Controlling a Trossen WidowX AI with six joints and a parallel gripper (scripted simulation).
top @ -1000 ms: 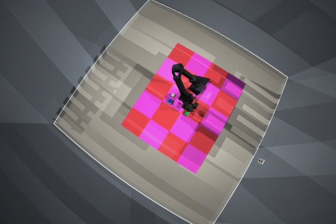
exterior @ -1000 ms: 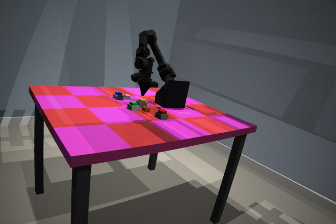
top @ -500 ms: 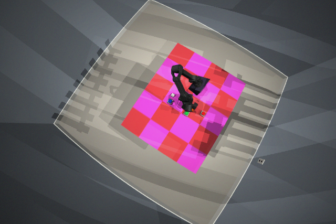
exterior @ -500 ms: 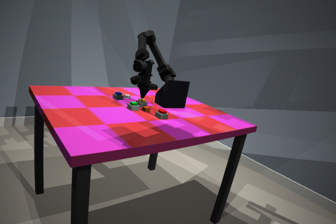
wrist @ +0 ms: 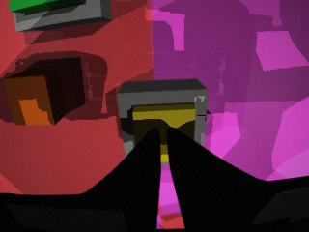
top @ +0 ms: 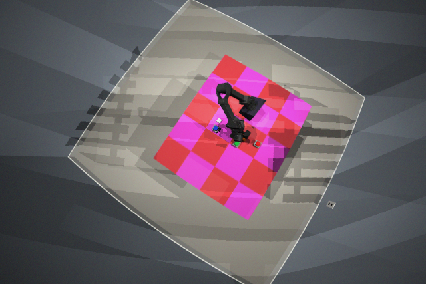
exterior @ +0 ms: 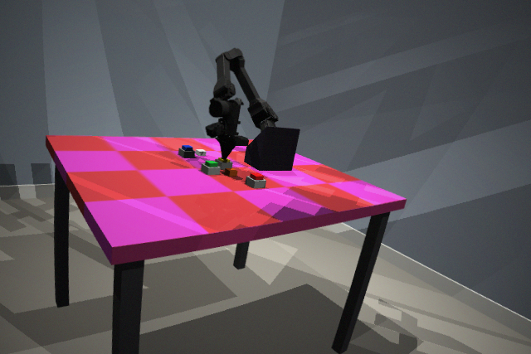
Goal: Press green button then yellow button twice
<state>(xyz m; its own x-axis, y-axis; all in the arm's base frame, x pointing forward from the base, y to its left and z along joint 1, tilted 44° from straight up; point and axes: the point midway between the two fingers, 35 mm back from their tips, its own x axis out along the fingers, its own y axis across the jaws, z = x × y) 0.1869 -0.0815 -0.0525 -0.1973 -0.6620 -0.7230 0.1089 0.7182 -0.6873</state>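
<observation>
The yellow button is 10 mm below my gripper tip. The rest, counted from my gripper tip: white block: 160 mm to the right, 20 mm below, 20 mm behind; orange block: 80 mm to the left, 30 mm ahead, 20 mm below; green button: 90 mm ahead, 40 mm to the left.
</observation>
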